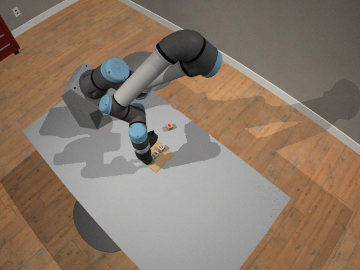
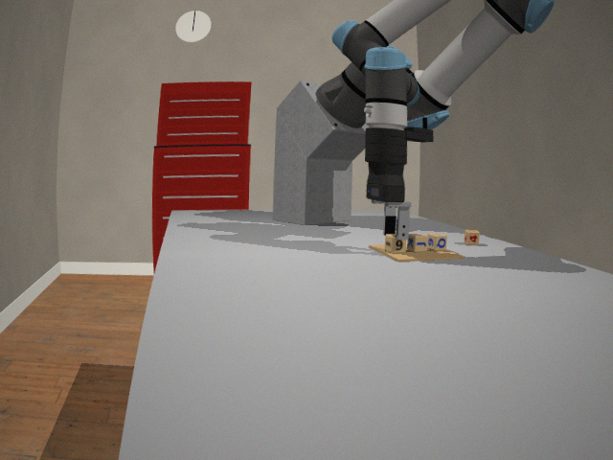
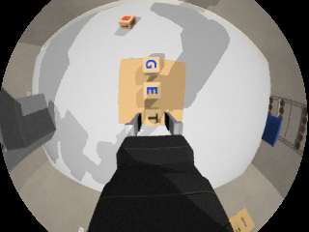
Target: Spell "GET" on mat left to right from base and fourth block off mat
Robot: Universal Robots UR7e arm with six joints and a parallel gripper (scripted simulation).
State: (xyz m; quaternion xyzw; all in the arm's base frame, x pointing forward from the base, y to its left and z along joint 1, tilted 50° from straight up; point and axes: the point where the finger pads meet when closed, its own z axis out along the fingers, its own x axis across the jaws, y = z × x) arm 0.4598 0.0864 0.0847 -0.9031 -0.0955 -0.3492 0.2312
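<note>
My gripper is now 40 mm to the right of the E block, 30 mm above it and 20 mm past it. Also, from my hand: tan mat: 50 mm below, 40 mm to the left, 20 mm behind.
</note>
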